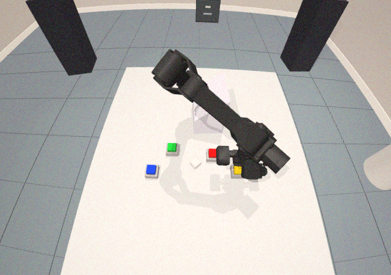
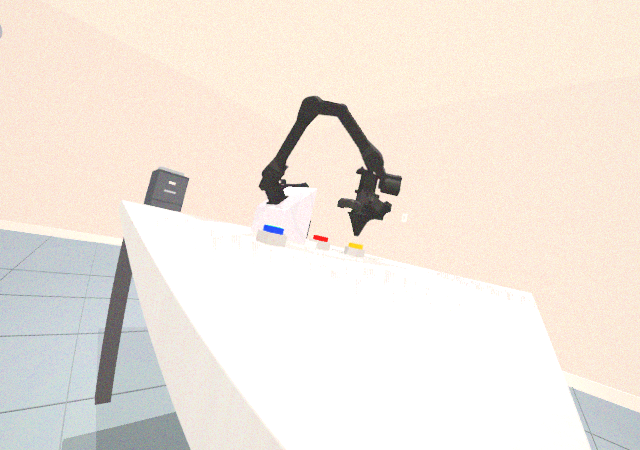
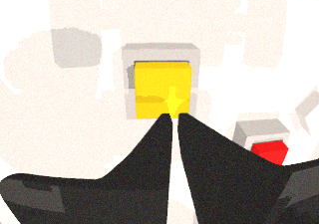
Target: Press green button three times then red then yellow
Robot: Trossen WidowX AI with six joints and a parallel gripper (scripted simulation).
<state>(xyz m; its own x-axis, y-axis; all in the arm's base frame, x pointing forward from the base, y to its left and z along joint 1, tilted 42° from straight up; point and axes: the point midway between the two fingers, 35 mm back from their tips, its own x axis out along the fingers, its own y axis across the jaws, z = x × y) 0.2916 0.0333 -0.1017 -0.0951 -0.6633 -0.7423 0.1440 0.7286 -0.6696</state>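
Now: gripper tip 3 cm above the yellow button. The rest, counted from my gripper tip: red button (8 cm behind, 8 cm to the right, 3 cm below); then green button (12 cm behind, 24 cm to the right, 3 cm below); then small white block (5 cm behind, 15 cm to the right, 5 cm below).
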